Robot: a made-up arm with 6 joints.
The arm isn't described. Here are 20 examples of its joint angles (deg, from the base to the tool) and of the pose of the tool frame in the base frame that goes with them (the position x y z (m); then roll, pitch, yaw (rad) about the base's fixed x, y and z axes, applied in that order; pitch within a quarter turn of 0, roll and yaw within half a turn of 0).
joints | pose
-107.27 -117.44 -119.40 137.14 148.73 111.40 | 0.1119 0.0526 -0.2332 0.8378 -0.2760 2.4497
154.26 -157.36 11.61 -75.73 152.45 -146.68 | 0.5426 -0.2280 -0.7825 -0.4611 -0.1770 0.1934
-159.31 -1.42 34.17 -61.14 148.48 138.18 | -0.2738 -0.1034 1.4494 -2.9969 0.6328 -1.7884
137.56 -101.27 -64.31 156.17 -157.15 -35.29 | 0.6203 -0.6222 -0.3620 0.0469 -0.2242 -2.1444
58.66 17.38 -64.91 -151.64 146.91 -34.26 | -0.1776 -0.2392 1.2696 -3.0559 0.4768 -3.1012
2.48 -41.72 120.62 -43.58 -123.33 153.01 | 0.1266 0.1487 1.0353 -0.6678 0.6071 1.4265
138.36 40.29 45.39 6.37 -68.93 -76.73 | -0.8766 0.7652 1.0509 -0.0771 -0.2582 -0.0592
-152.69 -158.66 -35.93 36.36 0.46 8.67 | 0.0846 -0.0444 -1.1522 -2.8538 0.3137 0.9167
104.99 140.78 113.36 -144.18 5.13 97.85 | 0.1021 -0.3819 -0.4839 2.1025 0.4292 0.3834
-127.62 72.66 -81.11 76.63 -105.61 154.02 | -0.3407 -0.3180 1.1750 -1.6820 0.0852 0.7872
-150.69 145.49 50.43 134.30 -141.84 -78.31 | -0.1332 -0.0843 -0.7816 0.0982 -0.5856 -1.2996
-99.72 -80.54 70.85 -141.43 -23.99 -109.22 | 0.2423 0.7734 1.2546 0.0883 0.2020 -1.0651
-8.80 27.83 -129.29 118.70 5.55 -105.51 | -0.5152 0.1521 0.7292 2.0978 -0.5303 -2.0643
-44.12 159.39 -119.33 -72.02 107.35 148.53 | 0.4385 -0.5503 0.1596 2.3313 0.8597 -0.3333
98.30 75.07 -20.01 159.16 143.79 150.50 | -0.2075 1.0154 0.9262 1.7800 -0.1453 -0.1552
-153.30 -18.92 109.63 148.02 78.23 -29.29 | -0.3437 -0.3599 1.0959 0.3083 0.4981 -1.2800
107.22 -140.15 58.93 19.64 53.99 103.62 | 0.2453 -1.1746 0.0185 -0.3698 -0.2344 2.7015
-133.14 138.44 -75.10 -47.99 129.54 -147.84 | -0.7237 -0.7163 0.0354 2.7038 0.5109 -2.3533
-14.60 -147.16 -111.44 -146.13 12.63 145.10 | 0.4737 -0.1221 -0.3715 -1.3697 0.3345 -1.8620
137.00 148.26 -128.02 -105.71 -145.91 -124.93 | -0.4713 0.2672 0.2891 3.0605 0.6247 0.5892
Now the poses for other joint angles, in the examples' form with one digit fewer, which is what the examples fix.
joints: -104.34 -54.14 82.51 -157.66 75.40 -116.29
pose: 0.101 0.342 1.445 0.590 -0.884 -1.856
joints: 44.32 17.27 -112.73 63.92 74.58 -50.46
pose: -0.513 -0.258 0.965 1.261 -0.785 -1.725
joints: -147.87 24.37 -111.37 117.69 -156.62 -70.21
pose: 0.266 0.151 0.994 1.639 -0.252 -1.427
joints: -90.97 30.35 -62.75 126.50 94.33 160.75
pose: 0.181 0.150 1.415 2.152 0.453 2.173
